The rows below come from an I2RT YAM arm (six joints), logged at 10 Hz.
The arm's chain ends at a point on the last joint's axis. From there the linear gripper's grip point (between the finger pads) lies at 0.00 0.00 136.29 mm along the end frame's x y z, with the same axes.
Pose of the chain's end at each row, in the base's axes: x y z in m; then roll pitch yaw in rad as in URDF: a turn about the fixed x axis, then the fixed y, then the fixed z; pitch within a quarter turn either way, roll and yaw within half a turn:
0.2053, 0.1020, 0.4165, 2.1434, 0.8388, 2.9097
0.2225, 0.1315, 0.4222, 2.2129, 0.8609, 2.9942
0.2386, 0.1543, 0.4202, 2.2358, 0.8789, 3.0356
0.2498, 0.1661, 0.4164, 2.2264, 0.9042, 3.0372
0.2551, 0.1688, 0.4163, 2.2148, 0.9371, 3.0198
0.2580, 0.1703, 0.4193, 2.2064, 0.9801, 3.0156
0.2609, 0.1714, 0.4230, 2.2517, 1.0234, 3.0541
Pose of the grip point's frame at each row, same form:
0.2851, 0.2009, 0.3671, 2.1434, 0.8388, 2.9097
0.2998, 0.2304, 0.3690, 2.2129, 0.8609, 2.9942
0.3143, 0.2541, 0.3665, 2.2358, 0.8789, 3.0356
0.3260, 0.2667, 0.3650, 2.2264, 0.9042, 3.0372
0.3338, 0.2690, 0.3678, 2.2148, 0.9371, 3.0198
0.3384, 0.2707, 0.3742, 2.2064, 0.9801, 3.0156
0.3431, 0.2705, 0.3783, 2.2517, 1.0234, 3.0541

